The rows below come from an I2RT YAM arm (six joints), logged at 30 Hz.
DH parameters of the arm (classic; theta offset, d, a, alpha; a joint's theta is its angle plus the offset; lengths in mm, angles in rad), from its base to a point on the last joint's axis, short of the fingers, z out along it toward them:
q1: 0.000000 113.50 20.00 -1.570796
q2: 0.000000 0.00 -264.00 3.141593
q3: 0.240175 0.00 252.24 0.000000
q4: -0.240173 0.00 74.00 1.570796
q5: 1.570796 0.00 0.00 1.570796
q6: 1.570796 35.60 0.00 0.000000
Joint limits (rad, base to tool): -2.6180..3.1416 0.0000..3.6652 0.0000..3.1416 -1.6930..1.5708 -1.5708..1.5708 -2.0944..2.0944
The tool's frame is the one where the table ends.
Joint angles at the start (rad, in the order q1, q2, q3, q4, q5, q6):
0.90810 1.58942 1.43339 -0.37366 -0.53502 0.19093
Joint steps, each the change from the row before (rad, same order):
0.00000 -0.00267 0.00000 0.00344 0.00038 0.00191
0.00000 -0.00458 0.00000 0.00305 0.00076 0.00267
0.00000 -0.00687 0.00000 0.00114 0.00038 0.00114
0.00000 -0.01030 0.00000 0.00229 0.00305 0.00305
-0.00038 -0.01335 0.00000 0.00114 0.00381 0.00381
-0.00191 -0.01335 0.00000 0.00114 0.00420 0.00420
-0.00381 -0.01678 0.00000 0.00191 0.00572 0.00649
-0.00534 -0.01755 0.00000 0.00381 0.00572 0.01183
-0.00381 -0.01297 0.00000 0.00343 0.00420 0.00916
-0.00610 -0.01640 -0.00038 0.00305 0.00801 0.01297
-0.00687 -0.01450 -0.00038 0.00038 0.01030 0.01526
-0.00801 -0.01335 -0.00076 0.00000 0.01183 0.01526
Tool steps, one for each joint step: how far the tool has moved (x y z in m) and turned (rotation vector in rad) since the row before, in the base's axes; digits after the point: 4 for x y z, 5 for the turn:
-0.0003 -0.0004 0.0012 0.00481 -0.00219 -0.00115
-0.0005 -0.0007 0.0019 0.00594 -0.00258 -0.00180
-0.0010 -0.0012 0.0025 0.00627 -0.00404 -0.00081
-0.0013 -0.0019 0.0037 0.00922 -0.00613 -0.00394
-0.0017 -0.0026 0.0046 0.01060 -0.00685 -0.00529
-0.0013 -0.0030 0.0046 0.01057 -0.00659 -0.00731
-0.0013 -0.0041 0.0057 0.01372 -0.00758 -0.01143
-0.0010 -0.0046 0.0061 0.01647 -0.00426 -0.01488
-0.0008 -0.0034 0.0045 0.01282 -0.00310 -0.01090
-0.0007 -0.0046 0.0054 0.01458 -0.00236 -0.01791
-0.0003 -0.0045 0.0044 0.01108 0.00204 -0.02145
0.0002 -0.0046 0.0039 0.00956 0.00287 -0.02393

